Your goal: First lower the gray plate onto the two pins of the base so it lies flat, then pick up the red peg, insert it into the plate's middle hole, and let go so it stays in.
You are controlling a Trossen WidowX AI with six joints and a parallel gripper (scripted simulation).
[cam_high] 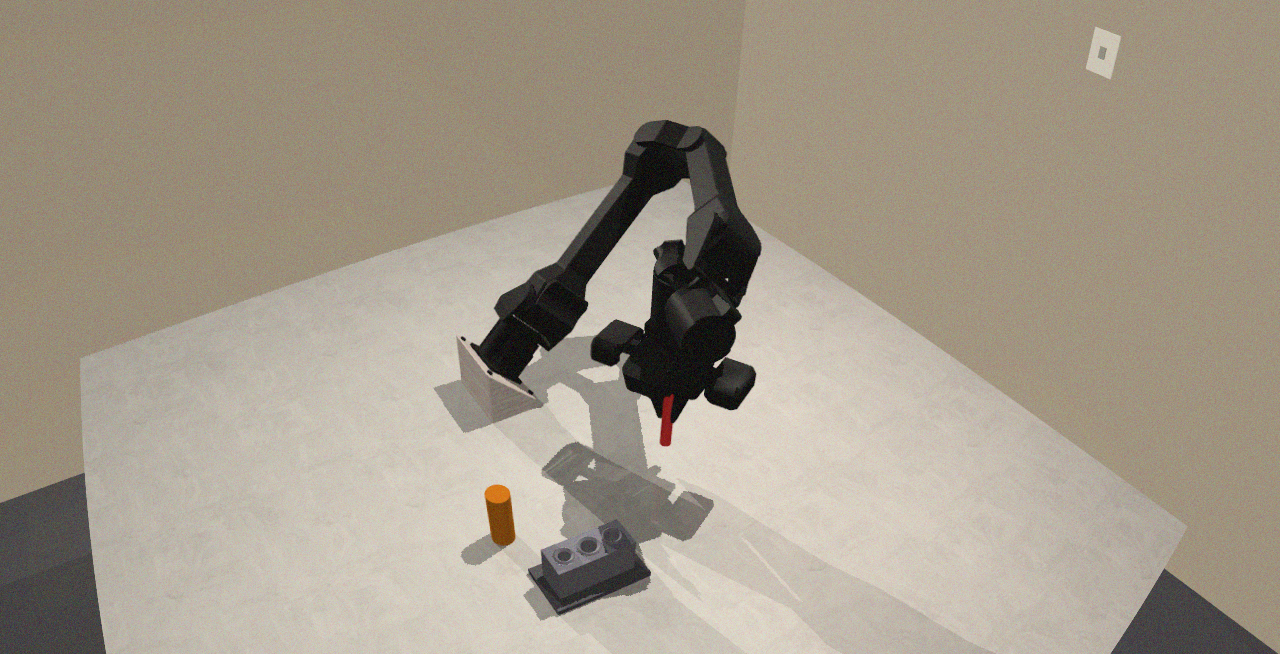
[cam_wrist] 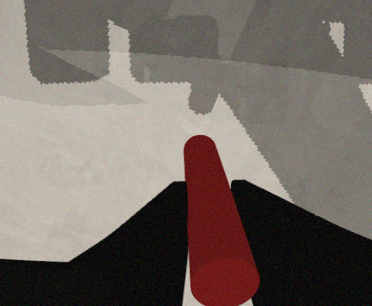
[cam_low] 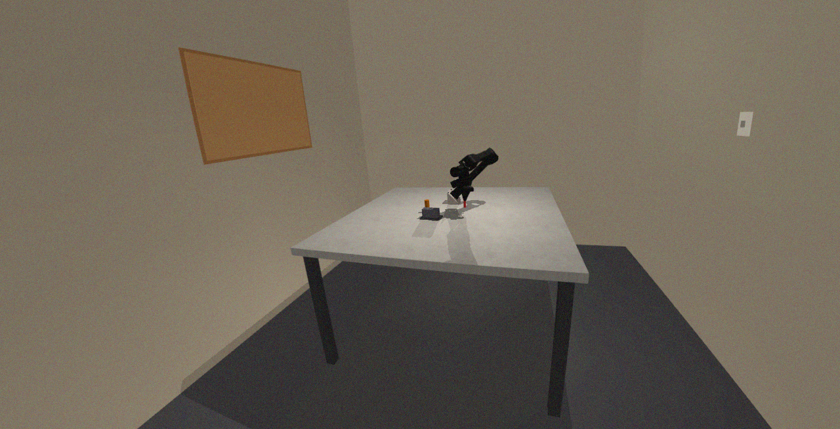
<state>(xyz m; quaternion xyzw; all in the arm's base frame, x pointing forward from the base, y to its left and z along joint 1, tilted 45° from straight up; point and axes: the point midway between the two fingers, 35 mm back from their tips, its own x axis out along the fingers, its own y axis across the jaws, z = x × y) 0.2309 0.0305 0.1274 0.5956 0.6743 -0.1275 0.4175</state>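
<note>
My gripper tip is 10 cm short of the gray plate, 18 cm to the left of it and 3 cm above it. Round my gripper tip: orange cylinder: 24 cm to the right, 4 cm below; red peg: right at my gripper tip; base: 10 cm ahead, 18 cm to the right, 7 cm below.
</note>
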